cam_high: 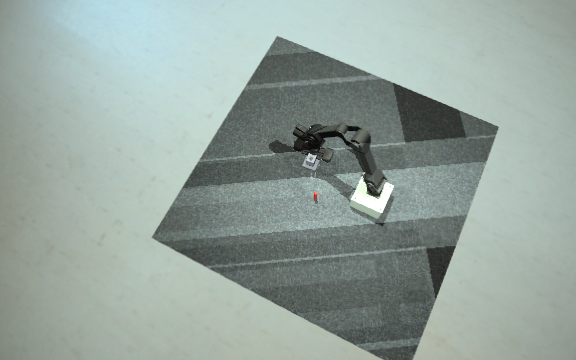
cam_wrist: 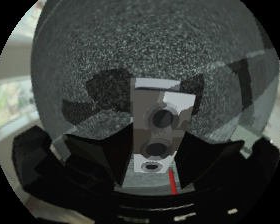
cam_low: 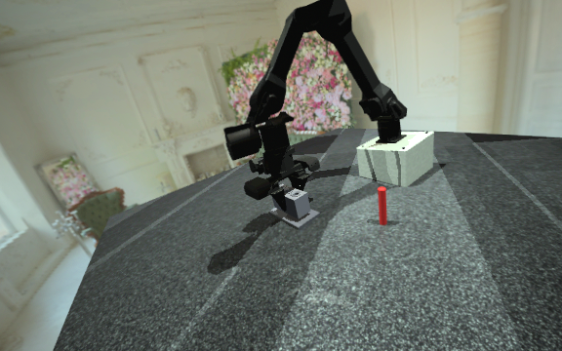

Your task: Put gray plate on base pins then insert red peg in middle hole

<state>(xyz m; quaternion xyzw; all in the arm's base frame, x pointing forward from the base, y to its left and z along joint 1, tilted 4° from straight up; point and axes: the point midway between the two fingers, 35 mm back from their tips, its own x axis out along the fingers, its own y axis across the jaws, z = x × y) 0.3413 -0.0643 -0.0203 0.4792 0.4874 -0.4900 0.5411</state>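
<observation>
Right now my gripper tip is 20 mm above the pin base. The rest, counted from my gripper tip: red peg: 190 mm to the left, 100 mm behind, 20 mm above; then gray plate: 30 mm above.
</observation>
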